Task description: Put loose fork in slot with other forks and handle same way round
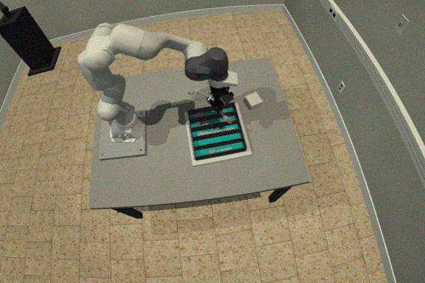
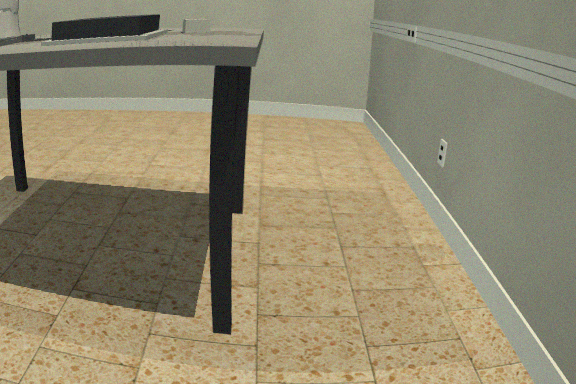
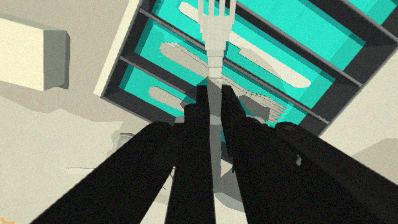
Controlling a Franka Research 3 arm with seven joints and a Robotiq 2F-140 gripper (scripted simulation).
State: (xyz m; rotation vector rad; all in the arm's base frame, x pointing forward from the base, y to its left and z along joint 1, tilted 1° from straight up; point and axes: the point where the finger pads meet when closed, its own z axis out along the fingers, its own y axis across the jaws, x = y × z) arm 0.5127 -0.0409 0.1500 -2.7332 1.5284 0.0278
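My gripper is now 60 mm to the left of the knife and 160 mm above it. Also, from my hand: white box: 230 mm ahead, 110 mm to the left, 150 mm below.
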